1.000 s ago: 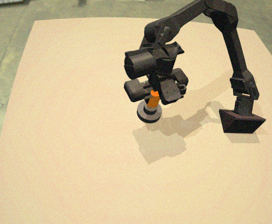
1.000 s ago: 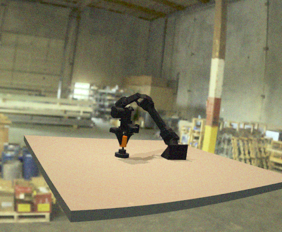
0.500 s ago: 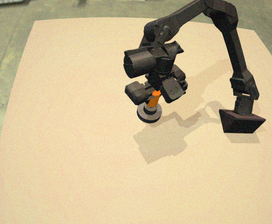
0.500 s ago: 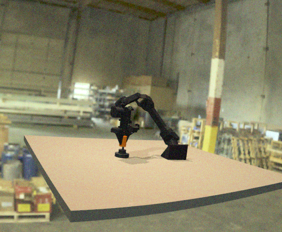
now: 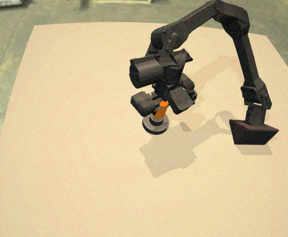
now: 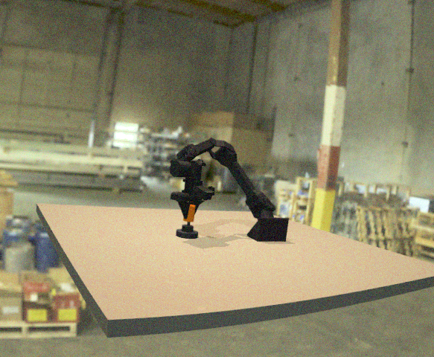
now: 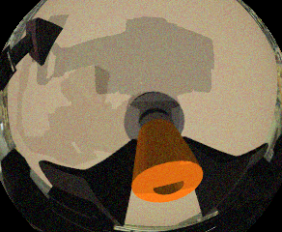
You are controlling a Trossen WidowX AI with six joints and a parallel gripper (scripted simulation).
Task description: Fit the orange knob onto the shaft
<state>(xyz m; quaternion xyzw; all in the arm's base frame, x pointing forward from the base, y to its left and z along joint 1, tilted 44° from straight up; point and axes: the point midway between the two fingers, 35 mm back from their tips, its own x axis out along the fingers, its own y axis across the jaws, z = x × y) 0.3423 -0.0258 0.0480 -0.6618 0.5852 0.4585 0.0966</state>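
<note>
My gripper tip is now 2 cm below the orange knob. Round my gripper tip: pedestal 4 cm below.
</note>
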